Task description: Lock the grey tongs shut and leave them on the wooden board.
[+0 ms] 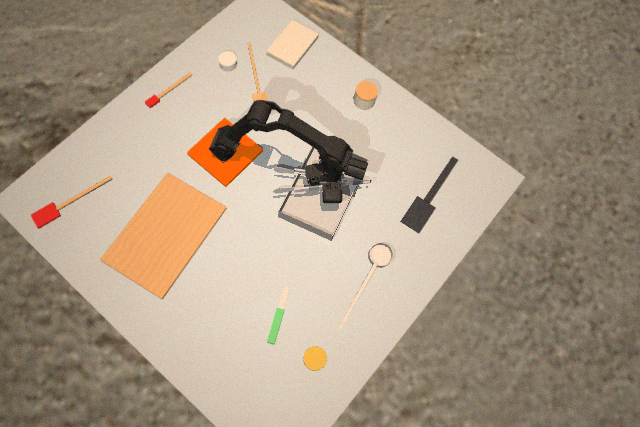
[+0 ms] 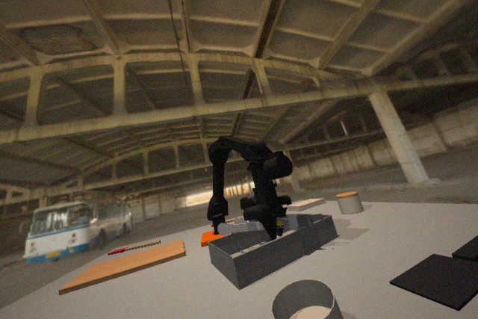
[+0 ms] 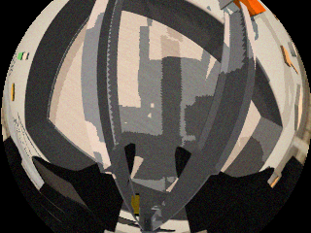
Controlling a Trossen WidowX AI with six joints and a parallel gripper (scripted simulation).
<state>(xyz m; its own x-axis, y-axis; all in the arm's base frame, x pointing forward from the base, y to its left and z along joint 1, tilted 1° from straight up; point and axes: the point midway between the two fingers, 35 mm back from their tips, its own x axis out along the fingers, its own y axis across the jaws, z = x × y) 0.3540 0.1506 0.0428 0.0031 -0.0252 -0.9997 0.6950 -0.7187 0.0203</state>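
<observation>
My gripper tip is 1 cm past the roasting tin and 2 cm to the left of it. Also, from my gripper tip: green-handled tool 17 cm ahead, 42 cm to the right, 2 cm below; black spatula 27 cm ahead, 22 cm to the left, 3 cm below; wooden board 28 cm behind, 49 cm to the right, 2 cm below.
</observation>
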